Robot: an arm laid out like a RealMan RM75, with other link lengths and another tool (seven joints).
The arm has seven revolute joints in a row. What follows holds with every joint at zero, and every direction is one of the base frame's.
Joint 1 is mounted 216.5 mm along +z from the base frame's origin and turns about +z.
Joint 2 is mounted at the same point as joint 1 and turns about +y.
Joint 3 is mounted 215 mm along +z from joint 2 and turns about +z.
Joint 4 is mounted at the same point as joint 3 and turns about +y.
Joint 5 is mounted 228.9 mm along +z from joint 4 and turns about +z.
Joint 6 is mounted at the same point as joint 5 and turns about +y.
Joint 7 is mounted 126.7 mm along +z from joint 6 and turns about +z.
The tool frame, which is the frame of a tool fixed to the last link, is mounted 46 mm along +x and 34 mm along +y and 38 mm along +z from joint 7; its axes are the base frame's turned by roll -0.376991, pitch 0 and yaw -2.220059 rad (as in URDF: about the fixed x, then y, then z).
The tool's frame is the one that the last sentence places.
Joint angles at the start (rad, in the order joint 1, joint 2, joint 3, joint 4, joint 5, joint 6, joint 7): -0.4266 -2.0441 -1.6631 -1.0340 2.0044 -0.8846 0.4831
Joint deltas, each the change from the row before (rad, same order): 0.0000 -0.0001 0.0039 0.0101 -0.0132 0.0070 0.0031; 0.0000 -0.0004 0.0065 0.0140 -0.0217 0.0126 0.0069; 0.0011 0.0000 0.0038 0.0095 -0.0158 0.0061 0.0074; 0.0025 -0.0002 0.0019 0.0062 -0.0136 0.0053 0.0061; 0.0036 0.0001 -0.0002 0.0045 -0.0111 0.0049 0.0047; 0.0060 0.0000 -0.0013 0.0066 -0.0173 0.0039 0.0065; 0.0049 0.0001 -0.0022 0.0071 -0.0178 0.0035 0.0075; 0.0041 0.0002 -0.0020 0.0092 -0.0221 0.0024 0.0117; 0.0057 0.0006 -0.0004 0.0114 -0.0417 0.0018 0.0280; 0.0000 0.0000 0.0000 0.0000 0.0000 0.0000 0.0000; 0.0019 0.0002 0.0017 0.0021 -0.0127 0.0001 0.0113
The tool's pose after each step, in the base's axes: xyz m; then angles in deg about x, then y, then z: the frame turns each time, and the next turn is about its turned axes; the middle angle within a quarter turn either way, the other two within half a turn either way. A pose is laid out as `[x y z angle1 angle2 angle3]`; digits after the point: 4 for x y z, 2 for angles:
[-0.1531 0.4126 -0.0491 -129.12 -7.11 166.03]
[-0.1546 0.4126 -0.0509 -129.06 -7.00 165.17]
[-0.1559 0.4121 -0.0520 -129.11 -6.90 164.62]
[-0.1572 0.4118 -0.0524 -129.03 -6.81 164.08]
[-0.1590 0.4117 -0.0519 -128.84 -6.83 163.54]
[-0.1619 0.4112 -0.0512 -128.71 -6.85 162.59]
[-0.1645 0.4110 -0.0504 -128.54 -6.83 161.67]
[-0.1669 0.4105 -0.0498 -128.44 -6.66 160.74]
[-0.1681 0.4093 -0.0488 -128.26 -5.86 159.64]
[-0.1681 0.4093 -0.0488 -128.26 -5.86 159.64]
[-0.1679 0.4086 -0.0489 -128.24 -5.49 159.55]

